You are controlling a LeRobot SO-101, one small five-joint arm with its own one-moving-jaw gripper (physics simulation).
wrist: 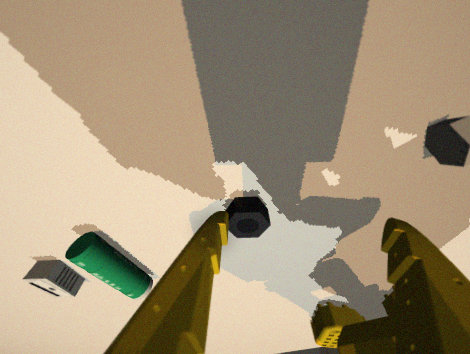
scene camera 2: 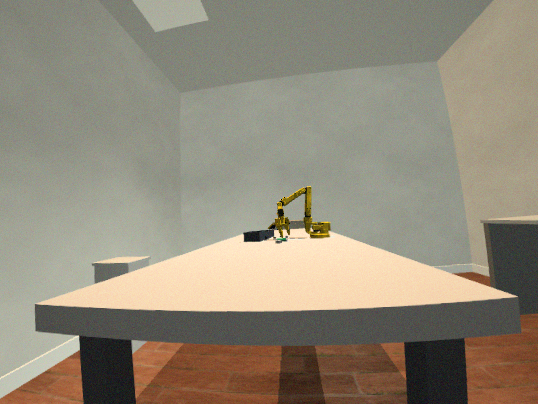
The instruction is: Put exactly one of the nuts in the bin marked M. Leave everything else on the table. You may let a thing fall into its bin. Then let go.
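Places are measured from the arm's base along level axes (x right, y ahead, z up), in centimetres.
Where they show: end effector, tool point: (wrist: 227, 223) (scene camera 2: 282, 237); arm's base, origin of the base link: (wrist: 367, 303) (scene camera 2: 315, 237).
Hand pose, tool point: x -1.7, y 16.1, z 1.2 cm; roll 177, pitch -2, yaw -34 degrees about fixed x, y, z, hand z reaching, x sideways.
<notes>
Things, the pixels of their top centre, and the offset from my tool point. "pt": a spot on its surface instead.
- black hexagonal nut, middle of its top: (wrist: 247, 226) dx +0.2, dy -1.0, dz -0.4 cm
- green cylinder, middle of its top: (wrist: 109, 283) (scene camera 2: 282, 238) dx -7.7, dy +0.0, dz +0.2 cm
- white block, middle of its top: (wrist: 49, 289) dx -12.2, dy +1.3, dz -0.1 cm
- bolt, surface spot: (wrist: 446, 145) pt dx +7.0, dy -1.5, dz -0.5 cm
A black hexagonal nut (wrist: 248, 218) lies on the table in the wrist view, drawn in the gap between the jaws, right beside the left jaw's tip. My gripper (wrist: 307, 221) (scene camera 2: 284, 235) is open, with a wide gap between its jaws and nothing held. It points down over the table; the wrist view does not tell its exact height above the nut. In the scene view dark bins (scene camera 2: 253, 236) stand left of the gripper; no letter M can be read on them. The nut cannot be made out in the scene view.
A green cylinder (wrist: 110, 266) (scene camera 2: 281, 239) lies left of the left jaw, with a small grey and white block (wrist: 55, 278) beside it. The dark hexagonal head of a bolt (wrist: 446, 145) shows at the right edge. The arm's base (scene camera 2: 320, 230) stands right of the gripper.
</notes>
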